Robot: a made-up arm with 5 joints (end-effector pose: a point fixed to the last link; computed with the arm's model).
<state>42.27 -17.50 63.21 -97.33 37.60</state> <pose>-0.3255 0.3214 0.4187 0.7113 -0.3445 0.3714 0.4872</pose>
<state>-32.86 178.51 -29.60 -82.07 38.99</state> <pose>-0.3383 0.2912 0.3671 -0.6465 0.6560 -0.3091 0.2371</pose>
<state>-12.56 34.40 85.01 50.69 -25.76</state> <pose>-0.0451 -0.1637 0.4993 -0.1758 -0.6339 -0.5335 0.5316</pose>
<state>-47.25 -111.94 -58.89 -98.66 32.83</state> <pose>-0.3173 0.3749 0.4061 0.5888 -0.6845 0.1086 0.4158</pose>
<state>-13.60 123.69 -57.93 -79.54 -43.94</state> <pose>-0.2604 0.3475 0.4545 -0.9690 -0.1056 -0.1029 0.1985</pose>
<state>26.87 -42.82 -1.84 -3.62 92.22</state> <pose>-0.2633 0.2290 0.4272 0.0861 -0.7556 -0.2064 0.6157</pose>
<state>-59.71 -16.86 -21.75 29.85 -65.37</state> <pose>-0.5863 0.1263 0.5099 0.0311 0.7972 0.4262 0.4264</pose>
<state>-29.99 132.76 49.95 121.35 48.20</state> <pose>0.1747 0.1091 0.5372 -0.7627 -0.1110 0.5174 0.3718</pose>
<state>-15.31 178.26 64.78 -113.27 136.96</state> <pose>0.0758 0.1292 0.4008 0.7294 -0.0949 -0.6674 0.1169</pose>
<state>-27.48 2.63 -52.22 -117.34 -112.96</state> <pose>-0.4227 0.3613 0.2794 -0.4410 -0.2265 -0.8661 0.0646</pose>
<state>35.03 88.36 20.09 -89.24 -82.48</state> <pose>-0.3015 0.1448 0.5462 -0.4667 0.3501 -0.4324 0.6875</pose>
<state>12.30 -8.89 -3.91 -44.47 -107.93</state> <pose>-0.4575 0.2344 0.3617 0.2332 0.1468 0.9590 0.0666</pose>
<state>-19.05 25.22 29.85 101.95 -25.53</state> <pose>-0.4623 0.1397 0.7661 0.3957 0.8251 0.2895 0.2807</pose>
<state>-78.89 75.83 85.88 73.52 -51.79</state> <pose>-0.0035 0.1141 0.8123 -0.5380 -0.8338 -0.0110 0.1234</pose>
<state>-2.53 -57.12 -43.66 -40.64 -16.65</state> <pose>-0.3392 0.2264 0.3280 0.1012 -0.5391 -0.8259 0.1306</pose>
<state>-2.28 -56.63 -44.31 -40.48 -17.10</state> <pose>-0.3414 0.2294 0.3282 0.0936 -0.5329 -0.8317 0.1246</pose>
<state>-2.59 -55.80 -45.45 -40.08 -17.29</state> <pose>-0.3454 0.2318 0.3294 0.0796 -0.5296 -0.8361 0.1194</pose>
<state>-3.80 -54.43 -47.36 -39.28 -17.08</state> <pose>-0.3522 0.2334 0.3323 0.0551 -0.5311 -0.8377 0.1147</pose>
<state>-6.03 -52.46 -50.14 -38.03 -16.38</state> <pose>-0.3616 0.2345 0.3373 0.0190 -0.5386 -0.8351 0.1100</pose>
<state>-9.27 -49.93 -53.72 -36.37 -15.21</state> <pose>-0.3730 0.2355 0.3446 -0.0280 -0.5524 -0.8266 0.1039</pose>
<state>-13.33 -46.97 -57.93 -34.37 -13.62</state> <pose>-0.3849 0.2374 0.3537 -0.0830 -0.5713 -0.8110 0.0948</pose>
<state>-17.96 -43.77 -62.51 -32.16 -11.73</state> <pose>-0.3960 0.2411 0.3634 -0.1417 -0.5935 -0.7880 0.0814</pose>
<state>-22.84 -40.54 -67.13 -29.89 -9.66</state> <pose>-0.4051 0.2465 0.3724 -0.1994 -0.6169 -0.7587 0.0638</pose>
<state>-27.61 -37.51 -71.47 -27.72 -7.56</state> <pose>-0.4115 0.2529 0.3792 -0.2513 -0.6391 -0.7256 0.0436</pose>
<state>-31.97 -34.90 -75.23 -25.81 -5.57</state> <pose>-0.4154 0.2592 0.3834 -0.2939 -0.6584 -0.6925 0.0233</pose>
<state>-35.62 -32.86 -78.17 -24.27 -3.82</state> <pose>-0.4174 0.2640 0.3853 -0.3257 -0.6741 -0.6629 0.0060</pose>
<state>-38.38 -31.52 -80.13 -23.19 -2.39</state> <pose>-0.4182 0.2665 0.3859 0.3461 0.6861 0.6399 0.0052</pose>
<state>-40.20 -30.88 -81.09 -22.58 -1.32</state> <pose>-0.4185 0.2663 0.3861 0.3562 0.6950 0.6245 0.0089</pose>
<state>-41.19 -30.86 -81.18 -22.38 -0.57</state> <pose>-0.4184 0.2639 0.3866 0.3578 0.7015 0.6162 0.0055</pose>
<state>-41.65 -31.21 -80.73 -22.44 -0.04</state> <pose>-0.4182 0.2601 0.3874 -0.3544 -0.7067 -0.6124 0.0023</pose>
